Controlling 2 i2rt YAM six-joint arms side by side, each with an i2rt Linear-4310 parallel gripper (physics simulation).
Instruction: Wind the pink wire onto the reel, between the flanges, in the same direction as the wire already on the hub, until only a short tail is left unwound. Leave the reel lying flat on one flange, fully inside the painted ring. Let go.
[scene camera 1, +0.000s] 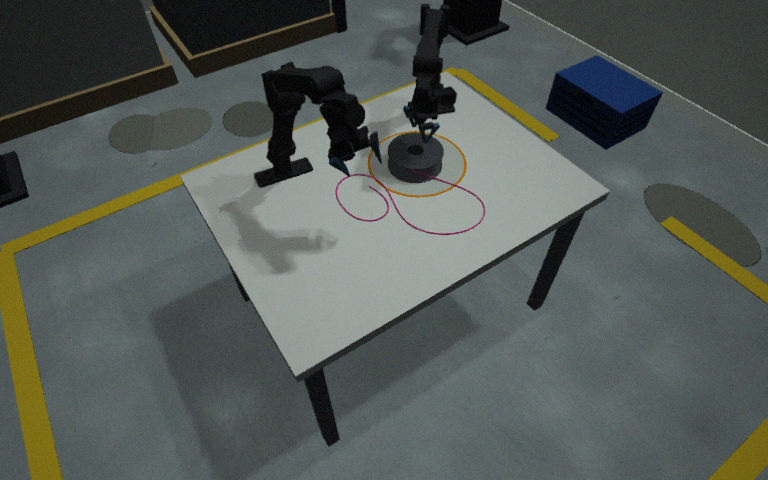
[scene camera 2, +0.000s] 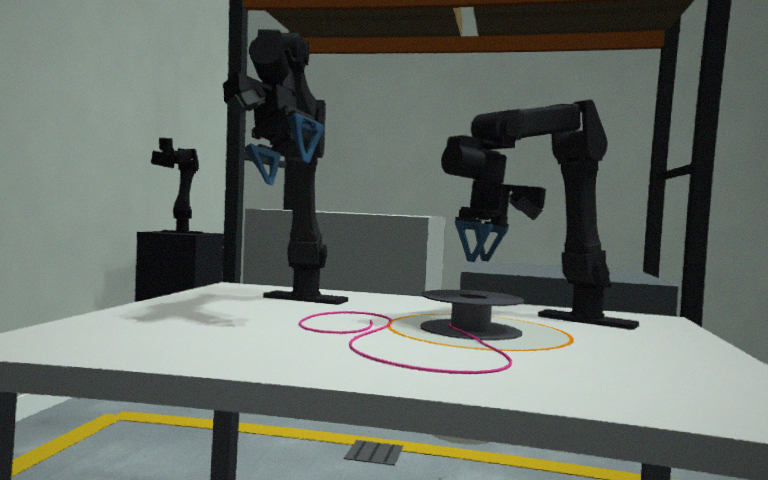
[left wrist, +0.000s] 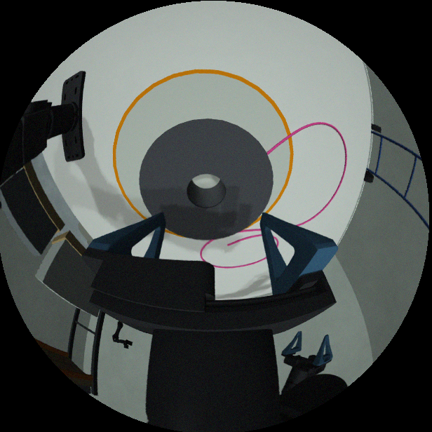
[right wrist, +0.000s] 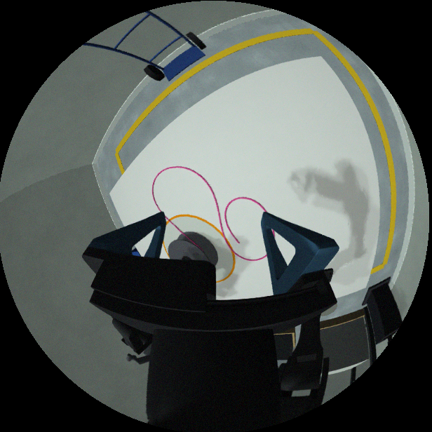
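Seen in the pictures: left gripper, fingertip midpoint: (scene camera 1: 420, 134) (scene camera 2: 478, 261); right gripper, fingertip midpoint: (scene camera 1: 365, 168) (scene camera 2: 287, 173); left arm's base, origin of the base link: (scene camera 2: 586, 321); right arm's base, origin of the base link: (scene camera 1: 283, 173) (scene camera 2: 305, 299).
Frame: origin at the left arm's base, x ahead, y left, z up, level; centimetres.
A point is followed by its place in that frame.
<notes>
The dark grey reel (scene camera 1: 400, 146) {x 27.3, y -18.6, z 6.7 cm} (scene camera 2: 471, 316) {x 33.6, y -12.3, z 3.2 cm} (left wrist: 165, 170) (right wrist: 192, 240) lies flat on one flange inside the orange painted ring (scene camera 1: 419, 196) {x 46.2, y -16.5, z 0.0 cm} (scene camera 2: 572, 339) {x 24.1, y 3.8, z 0.0 cm} (left wrist: 205, 71) (right wrist: 234, 260). The pink wire (scene camera 1: 444, 233) {x 64.1, y -13.2, z 0.5 cm} (scene camera 2: 453, 371) {x 62.6, y -1.5, z 0.3 cm} (left wrist: 346, 156) (right wrist: 178, 167) leaves between the flanges, makes a large loop and a smaller one on the table, and ends loose inside the smaller loop. Wraps on the hub cannot be made out. My left gripper (scene camera 1: 421, 133) {x 30.6, y -12.8, z 13.4 cm} (scene camera 2: 478, 260) {x 30.6, y -12.8, z 13.4 cm} (left wrist: 212, 217) is open and empty above the reel. My right gripper (scene camera 1: 364, 168) {x 59.3, y -36.6, z 27.9 cm} (scene camera 2: 288, 172) {x 59.3, y -36.6, z 27.9 cm} (right wrist: 213, 216) is open and empty, high above the table, left of the reel.
The right arm's base (scene camera 1: 283, 171) {x 27.6, y -60.0, z 3.6 cm} (scene camera 2: 305, 297) {x 27.4, y -57.8, z 1.0 cm} stands on the table's back part at the left, and the left arm's base (scene camera 2: 589, 319) {x 3.5, y 1.4, z 1.0 cm} at the right. Blue stacked crates (scene camera 1: 608, 84) stand on the floor beyond the table. The arms cast shadows on the white table (scene camera 1: 339, 294) {x 79.2, y -49.0, z 0.0 cm}.
</notes>
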